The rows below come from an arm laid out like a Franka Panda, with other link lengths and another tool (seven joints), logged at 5 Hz.
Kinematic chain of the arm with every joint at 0, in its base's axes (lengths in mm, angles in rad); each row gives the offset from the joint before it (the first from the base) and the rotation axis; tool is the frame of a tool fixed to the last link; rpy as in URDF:
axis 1: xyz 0 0 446.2 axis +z
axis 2: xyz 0 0 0 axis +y
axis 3: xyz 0 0 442.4 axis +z
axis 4: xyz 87.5 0 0 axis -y
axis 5: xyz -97.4 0 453.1 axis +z
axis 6: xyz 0 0 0 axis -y
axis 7: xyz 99.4 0 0 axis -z
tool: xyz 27 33 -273.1 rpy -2.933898 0 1.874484
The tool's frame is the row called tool.
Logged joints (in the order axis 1, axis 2, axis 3, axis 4, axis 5, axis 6, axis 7), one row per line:
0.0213, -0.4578, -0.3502, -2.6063, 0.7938, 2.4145, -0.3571
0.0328, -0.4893, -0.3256, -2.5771, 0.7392, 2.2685, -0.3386
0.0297, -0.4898, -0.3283, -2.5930, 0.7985, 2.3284, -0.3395
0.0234, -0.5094, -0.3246, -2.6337, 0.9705, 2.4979, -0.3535
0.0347, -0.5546, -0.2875, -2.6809, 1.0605, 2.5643, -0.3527
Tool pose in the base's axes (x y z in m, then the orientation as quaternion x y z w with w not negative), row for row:
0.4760, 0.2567, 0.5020, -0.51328, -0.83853, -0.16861, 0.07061
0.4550, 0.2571, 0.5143, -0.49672, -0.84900, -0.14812, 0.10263
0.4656, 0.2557, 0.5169, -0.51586, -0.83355, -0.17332, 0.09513
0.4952, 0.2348, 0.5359, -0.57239, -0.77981, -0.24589, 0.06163
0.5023, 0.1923, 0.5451, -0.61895, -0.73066, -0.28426, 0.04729
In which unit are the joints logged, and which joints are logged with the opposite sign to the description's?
The joints are logged in radians. Opposite sign: axis 1, axis 3.
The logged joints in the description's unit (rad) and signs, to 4 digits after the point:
-0.0213, -0.4578, 0.3502, -2.6063, 0.7938, 2.4145, -0.3571
-0.0328, -0.4893, 0.3256, -2.5771, 0.7392, 2.2685, -0.3386
-0.0297, -0.4898, 0.3283, -2.5930, 0.7985, 2.3284, -0.3395
-0.0234, -0.5094, 0.3246, -2.6337, 0.9705, 2.4979, -0.3535
-0.0347, -0.5546, 0.2875, -2.6809, 1.0605, 2.5643, -0.3527

